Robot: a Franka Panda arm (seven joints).
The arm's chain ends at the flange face. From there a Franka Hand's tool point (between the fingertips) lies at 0.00 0.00 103.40 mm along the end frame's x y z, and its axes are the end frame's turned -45 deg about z.
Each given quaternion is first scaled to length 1.
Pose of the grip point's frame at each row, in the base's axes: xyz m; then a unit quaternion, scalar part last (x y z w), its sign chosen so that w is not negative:
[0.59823 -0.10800 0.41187 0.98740 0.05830 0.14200 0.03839]
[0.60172 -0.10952 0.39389 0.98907 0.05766 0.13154 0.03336]
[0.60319 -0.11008 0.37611 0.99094 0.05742 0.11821 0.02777]
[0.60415 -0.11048 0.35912 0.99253 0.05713 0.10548 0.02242]
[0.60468 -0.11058 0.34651 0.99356 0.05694 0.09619 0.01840]
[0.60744 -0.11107 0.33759 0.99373 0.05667 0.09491 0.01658]
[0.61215 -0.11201 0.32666 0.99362 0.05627 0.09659 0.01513]
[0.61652 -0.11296 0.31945 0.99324 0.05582 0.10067 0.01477]
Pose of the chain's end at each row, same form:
[0.56877 -0.10187 0.51080 -0.93455 0.32400 -0.14588 0.01887]
[0.57442 -0.10427 0.49348 -0.93585 0.32523 -0.13429 0.01952]
[0.57864 -0.10579 0.47646 -0.93748 0.32617 -0.11984 0.01958]
[0.58223 -0.10712 0.46012 -0.93884 0.32704 -0.10603 0.01965]
[0.58470 -0.10793 0.44793 -0.93972 0.32761 -0.09591 0.01981]
[0.58774 -0.10878 0.43907 -0.93978 0.32793 -0.09403 0.02100]
[0.59213 -0.11003 0.42808 -0.93952 0.32825 -0.09503 0.02299]
[0.59567 -0.11109 0.42071 -0.93900 0.32853 -0.09866 0.02488]

